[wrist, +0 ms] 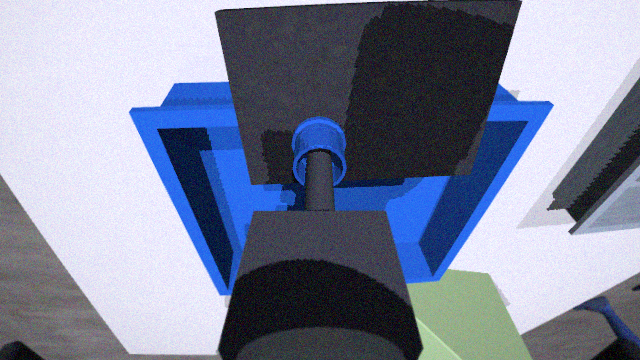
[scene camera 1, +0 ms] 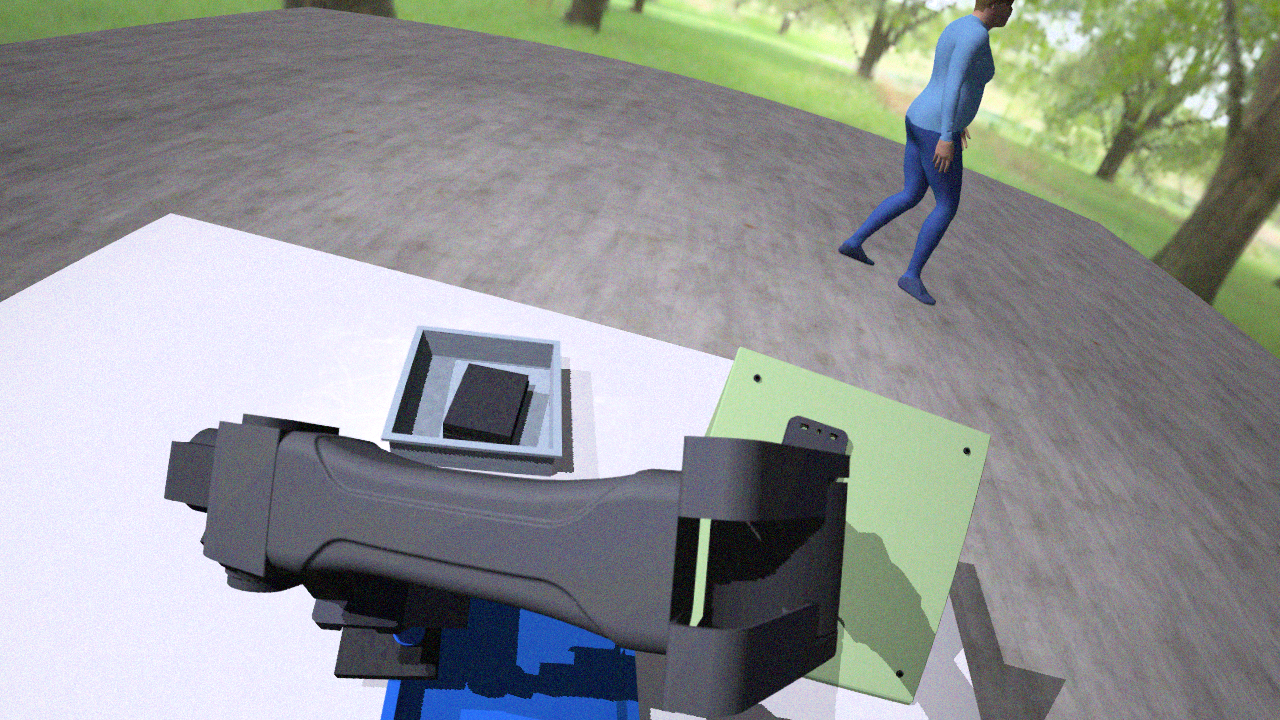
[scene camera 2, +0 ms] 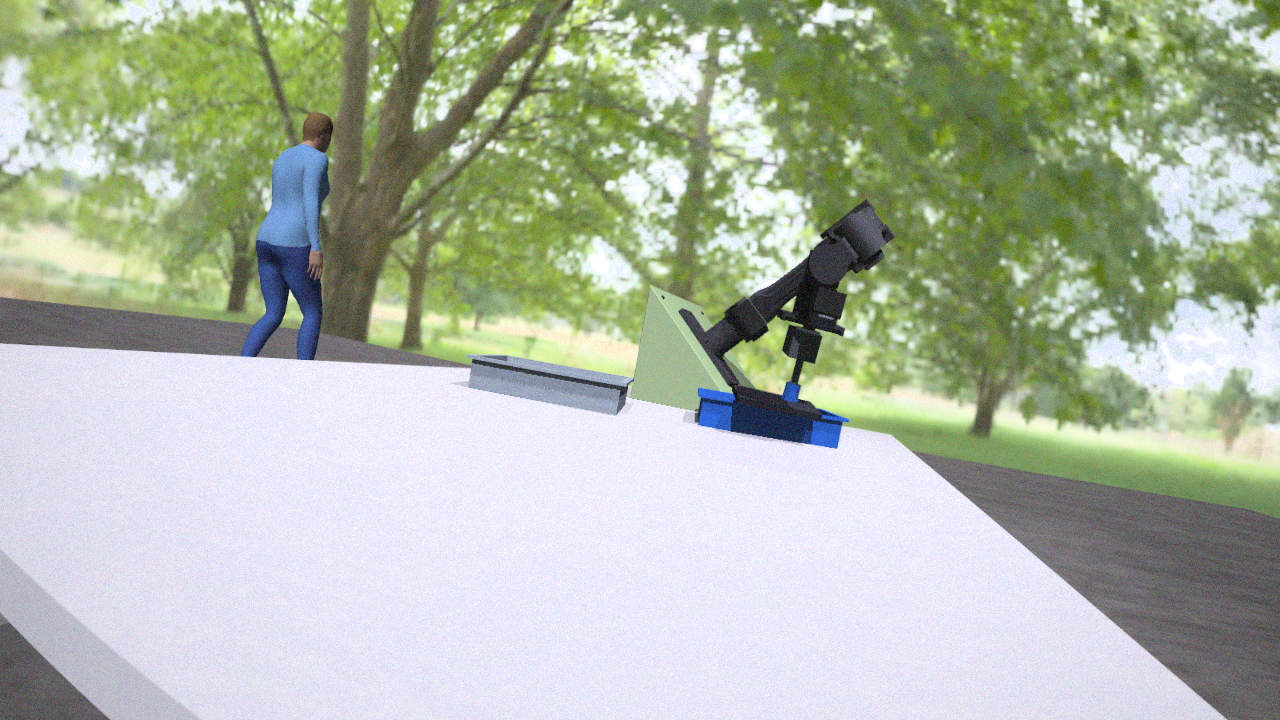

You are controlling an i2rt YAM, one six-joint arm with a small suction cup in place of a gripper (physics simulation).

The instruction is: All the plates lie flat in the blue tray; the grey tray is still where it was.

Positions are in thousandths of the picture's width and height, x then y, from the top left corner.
suction cup: wrist 498,368; scene camera 1 321,885; scene camera 2 618,545
blue tray: wrist 302,388; scene camera 1 396,912; scene camera 2 561,569
